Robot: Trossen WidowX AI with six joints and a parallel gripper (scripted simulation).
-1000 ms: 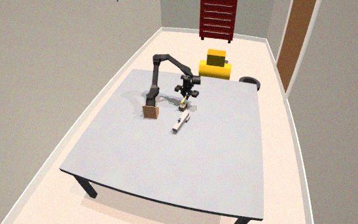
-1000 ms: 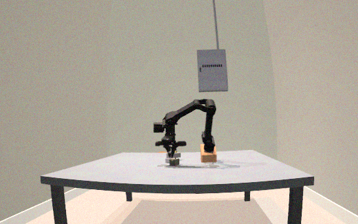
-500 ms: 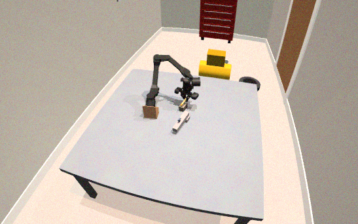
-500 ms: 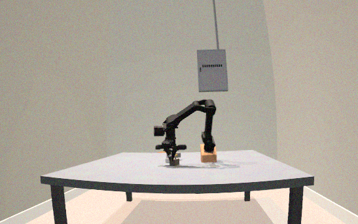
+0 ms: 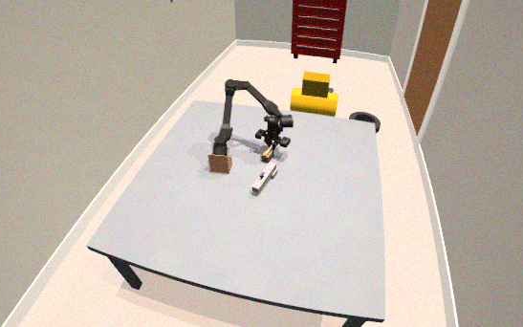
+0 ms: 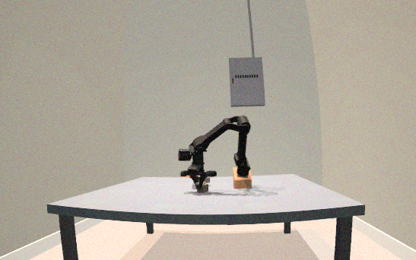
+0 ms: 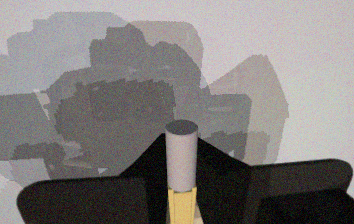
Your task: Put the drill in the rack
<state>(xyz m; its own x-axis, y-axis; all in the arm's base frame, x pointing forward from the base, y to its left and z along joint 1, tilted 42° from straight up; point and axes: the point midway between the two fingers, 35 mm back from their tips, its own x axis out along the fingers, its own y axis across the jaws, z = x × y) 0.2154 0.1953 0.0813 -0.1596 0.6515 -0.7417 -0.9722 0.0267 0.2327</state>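
Right now the holder block is 1 cm behind my gripper tip and 5 cm to the right of it. The rest, counted from my gripper tip: dark key: 3 cm ahead, 26 cm to the right, 3 cm above; then drill: 1 cm behind, 4 cm to the right, 3 cm above.
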